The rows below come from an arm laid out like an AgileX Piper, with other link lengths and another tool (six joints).
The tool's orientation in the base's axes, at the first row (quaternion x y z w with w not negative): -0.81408, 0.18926, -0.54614, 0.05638
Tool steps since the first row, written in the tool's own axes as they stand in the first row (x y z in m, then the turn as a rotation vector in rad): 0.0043, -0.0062, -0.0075, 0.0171, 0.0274, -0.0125; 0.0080, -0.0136, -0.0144, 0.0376, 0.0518, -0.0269; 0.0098, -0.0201, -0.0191, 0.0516, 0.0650, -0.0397; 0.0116, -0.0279, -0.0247, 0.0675, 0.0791, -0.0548; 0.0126, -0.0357, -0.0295, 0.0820, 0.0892, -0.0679; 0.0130, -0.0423, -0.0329, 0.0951, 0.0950, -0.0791; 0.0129, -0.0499, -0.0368, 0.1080, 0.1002, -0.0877; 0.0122, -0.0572, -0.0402, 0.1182, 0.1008, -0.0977; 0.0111, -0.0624, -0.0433, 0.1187, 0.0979, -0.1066
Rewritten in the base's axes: -0.0039, 0.0050, 0.0086, -0.0125, -0.0301, 0.0116; -0.0071, 0.0112, 0.0167, -0.0248, -0.0586, 0.0279; -0.0092, 0.0171, 0.0221, -0.0351, -0.0744, 0.0411; -0.0118, 0.0243, 0.0282, -0.0470, -0.0916, 0.0567; -0.0139, 0.0316, 0.0333, -0.0566, -0.1048, 0.0715; -0.0152, 0.0380, 0.0370, -0.0639, -0.1137, 0.0856; -0.0169, 0.0455, 0.0407, -0.0687, -0.1222, 0.0986; -0.0185, 0.0528, 0.0436, -0.0746, -0.1254, 0.1113; -0.0204, 0.0584, 0.0455, -0.0818, -0.1219, 0.1161
